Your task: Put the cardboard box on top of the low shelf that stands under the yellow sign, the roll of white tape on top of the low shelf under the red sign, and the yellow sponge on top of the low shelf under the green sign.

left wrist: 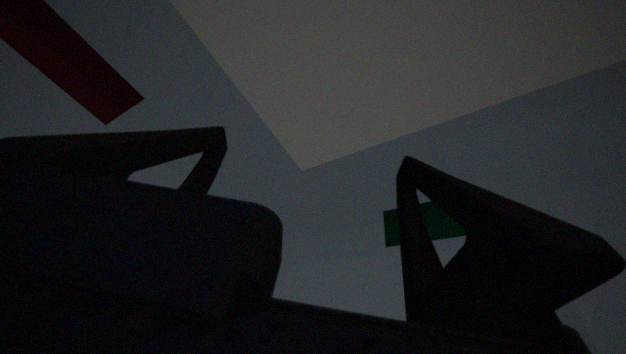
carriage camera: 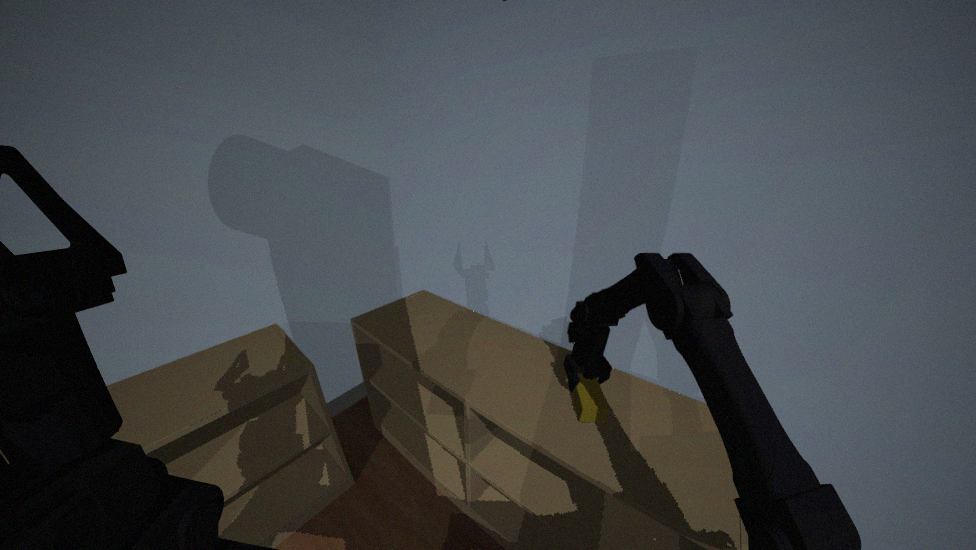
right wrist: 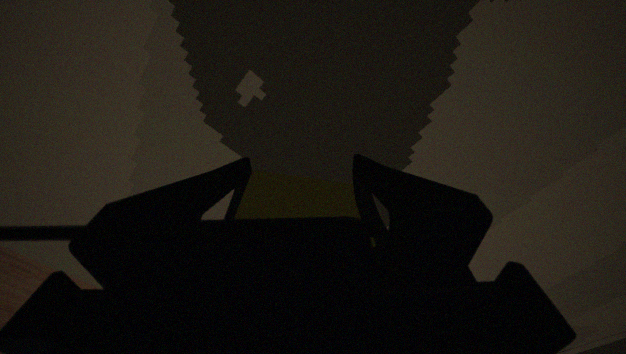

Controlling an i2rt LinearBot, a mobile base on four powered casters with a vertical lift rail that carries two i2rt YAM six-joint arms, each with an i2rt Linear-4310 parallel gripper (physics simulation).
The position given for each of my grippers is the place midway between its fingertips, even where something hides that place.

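There's my left gripper [left wrist: 312, 151] for you, and then my right gripper [carriage camera: 580, 389] [right wrist: 302, 165], which you'd see from the carriage camera and from the right wrist view too.
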